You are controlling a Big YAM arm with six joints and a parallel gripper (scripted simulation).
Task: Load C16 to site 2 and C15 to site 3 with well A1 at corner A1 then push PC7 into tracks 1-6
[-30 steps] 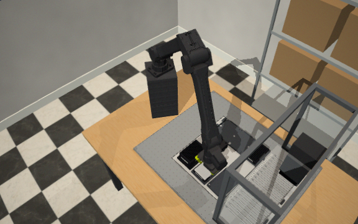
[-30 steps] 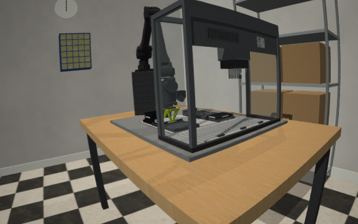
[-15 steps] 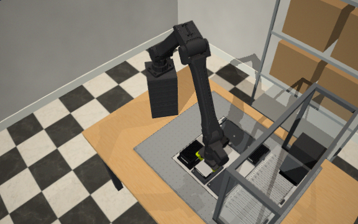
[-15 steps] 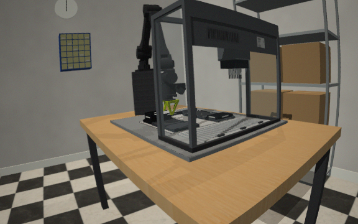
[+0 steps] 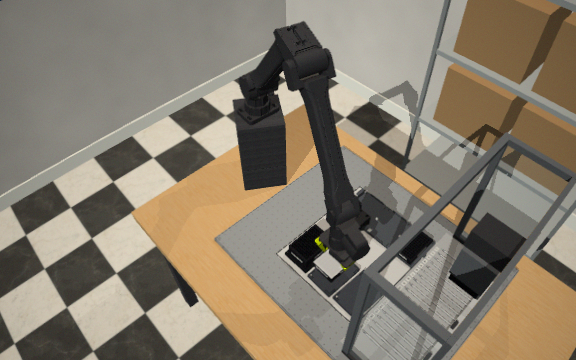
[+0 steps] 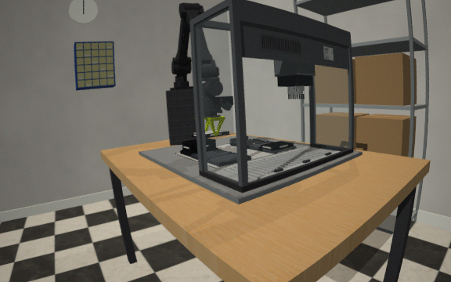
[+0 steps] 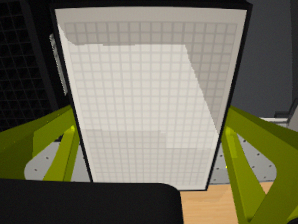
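The dark grey carrier PC7 is 260 mm to the left of my hand, 80 mm below it and 10 mm behind it. Also, from my hand: plate nest S2: 90 mm below; plate nest S3: 110 mm ahead, 90 mm below, 10 mm to the left; black 96-well plate C15: 270 mm to the left, 90 mm ahead, 80 mm below.
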